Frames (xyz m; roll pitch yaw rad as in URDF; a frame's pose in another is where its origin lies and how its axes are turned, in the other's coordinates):
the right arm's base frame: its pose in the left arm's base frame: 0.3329 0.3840 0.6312 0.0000 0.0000 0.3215
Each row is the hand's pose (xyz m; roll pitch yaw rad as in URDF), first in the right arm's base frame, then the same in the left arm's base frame.
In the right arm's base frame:
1: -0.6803 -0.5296 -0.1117 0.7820 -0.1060 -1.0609
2: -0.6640 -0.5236 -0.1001 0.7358 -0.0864 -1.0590
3: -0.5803 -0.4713 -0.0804 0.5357 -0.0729 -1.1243
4: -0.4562 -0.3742 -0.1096 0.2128 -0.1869 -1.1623
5: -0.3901 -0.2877 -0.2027 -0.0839 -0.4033 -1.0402
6: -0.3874 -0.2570 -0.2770 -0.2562 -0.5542 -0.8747
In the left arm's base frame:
1: -0.1452 -0.3334 0.5195 0.7820 -0.1060 -0.7394
2: -0.1316 -0.3226 0.5311 0.7358 -0.0864 -0.7375
3: -0.0687 -0.2465 0.5508 0.5357 -0.0729 -0.8028
4: 0.0183 -0.1152 0.5216 0.2128 -0.1869 -0.8408
5: 0.0537 -0.0122 0.4285 -0.0839 -0.4033 -0.7187
6: 0.0466 0.0178 0.3542 -0.2562 -0.5542 -0.5532

